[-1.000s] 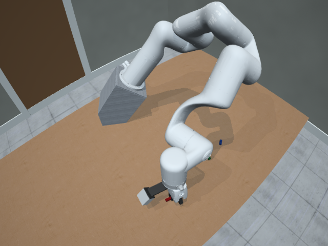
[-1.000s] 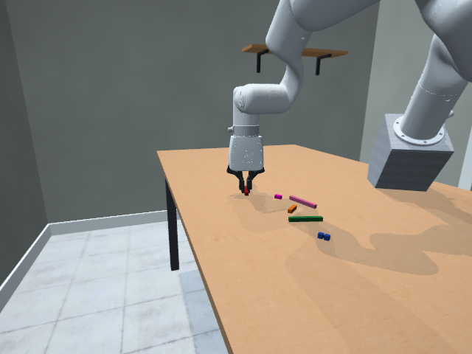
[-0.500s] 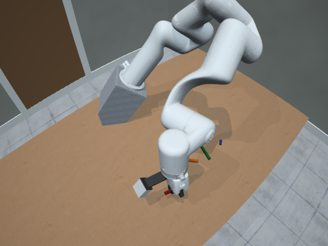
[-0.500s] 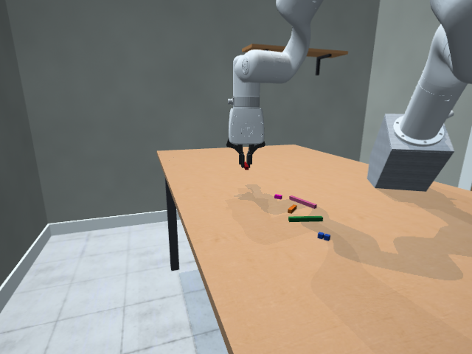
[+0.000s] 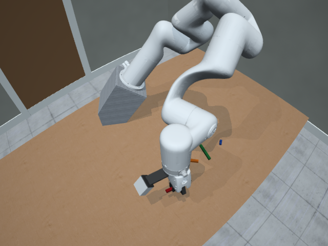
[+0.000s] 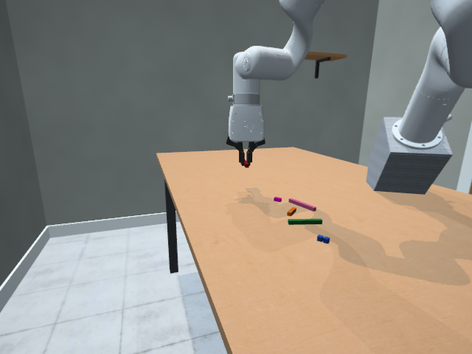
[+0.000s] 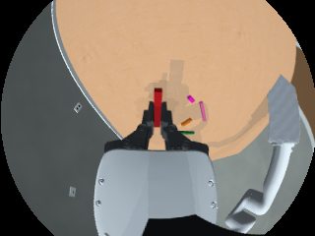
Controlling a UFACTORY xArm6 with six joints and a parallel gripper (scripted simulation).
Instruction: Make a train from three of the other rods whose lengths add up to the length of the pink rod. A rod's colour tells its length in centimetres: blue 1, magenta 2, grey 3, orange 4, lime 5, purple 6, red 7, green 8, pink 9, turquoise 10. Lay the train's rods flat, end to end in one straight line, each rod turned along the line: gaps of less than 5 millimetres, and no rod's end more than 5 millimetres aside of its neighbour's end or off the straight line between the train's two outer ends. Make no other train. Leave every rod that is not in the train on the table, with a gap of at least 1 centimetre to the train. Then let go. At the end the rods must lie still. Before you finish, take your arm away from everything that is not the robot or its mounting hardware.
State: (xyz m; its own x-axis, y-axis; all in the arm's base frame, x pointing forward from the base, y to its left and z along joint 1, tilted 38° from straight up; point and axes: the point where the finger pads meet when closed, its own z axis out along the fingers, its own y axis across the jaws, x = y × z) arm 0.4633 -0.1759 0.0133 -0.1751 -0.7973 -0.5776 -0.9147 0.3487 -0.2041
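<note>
Now: the green rod 70 mm behind my hand, 230 mm to the left of it and 120 mm below it. From my hand the other things lie so: pink rod: 130 mm behind, 120 mm to the left, 120 mm below; then red rod: 20 mm below; then magenta rod: 80 mm behind, 60 mm to the left, 120 mm below.
</note>
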